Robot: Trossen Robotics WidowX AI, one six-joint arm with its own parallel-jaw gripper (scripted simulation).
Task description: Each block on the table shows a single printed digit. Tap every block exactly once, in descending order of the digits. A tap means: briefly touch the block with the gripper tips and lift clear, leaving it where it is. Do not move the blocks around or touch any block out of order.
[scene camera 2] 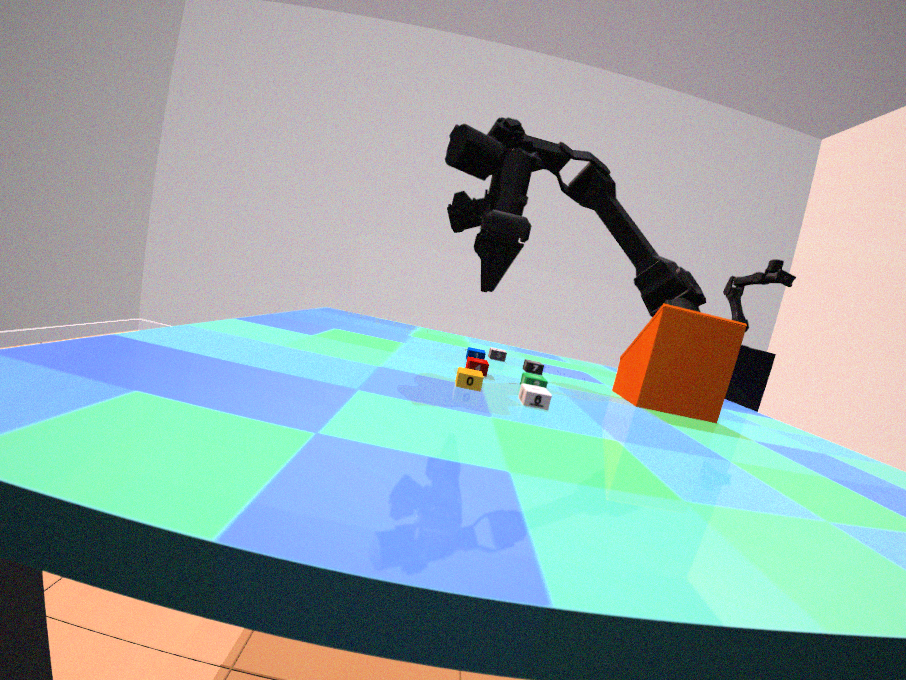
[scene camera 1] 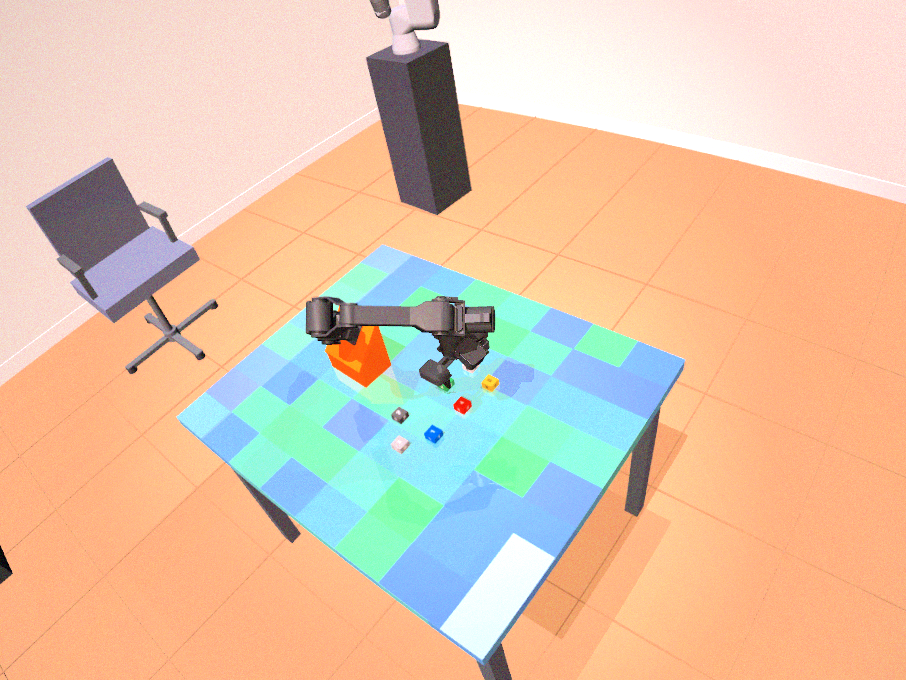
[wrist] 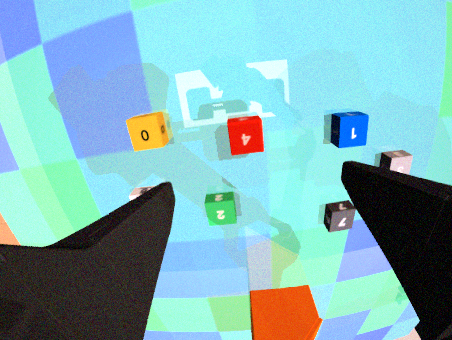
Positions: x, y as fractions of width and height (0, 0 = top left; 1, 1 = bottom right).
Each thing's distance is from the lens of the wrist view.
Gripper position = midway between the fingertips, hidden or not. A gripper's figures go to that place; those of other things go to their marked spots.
my gripper (wrist: 0.57, 0.53): 0.10 m
green block (wrist: 0.49, 0.61): 0.24 m
dark grey block (wrist: 0.75, 0.64): 0.28 m
blue block (wrist: 0.77, 0.38): 0.23 m
red block (wrist: 0.54, 0.39): 0.20 m
The marked spots on the blue block and the red block are 0.10 m apart.
